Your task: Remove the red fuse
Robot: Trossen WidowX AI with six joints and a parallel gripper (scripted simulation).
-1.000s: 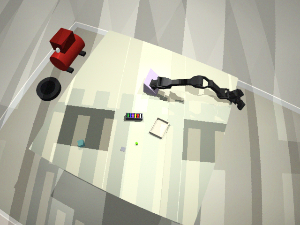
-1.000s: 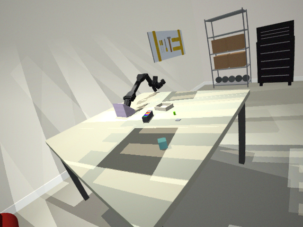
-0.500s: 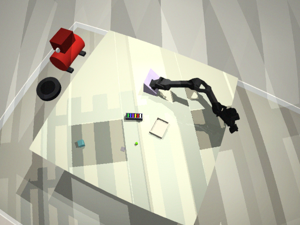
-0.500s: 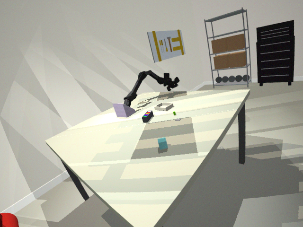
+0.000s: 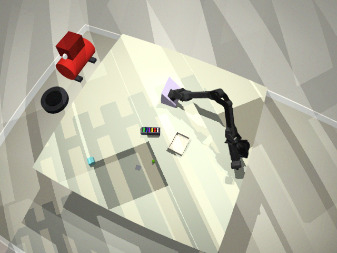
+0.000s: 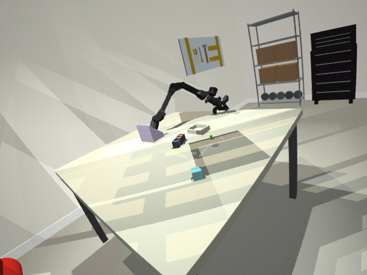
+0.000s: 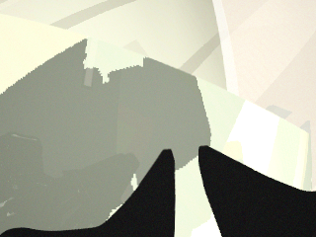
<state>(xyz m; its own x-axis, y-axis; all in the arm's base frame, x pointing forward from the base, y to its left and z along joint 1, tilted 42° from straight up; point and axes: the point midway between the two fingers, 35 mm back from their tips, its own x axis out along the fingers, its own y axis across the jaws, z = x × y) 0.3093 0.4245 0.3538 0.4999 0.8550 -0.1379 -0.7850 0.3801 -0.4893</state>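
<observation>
Right now my gripper tip is 590 mm to the left of the red fuse and 60 mm past it. Round my gripper tip: white tray: 410 mm to the right, 40 mm behind, 20 mm below; white fuse: 570 mm to the right, 60 mm behind; yellow fuse: 610 mm to the right, 50 mm behind.
</observation>
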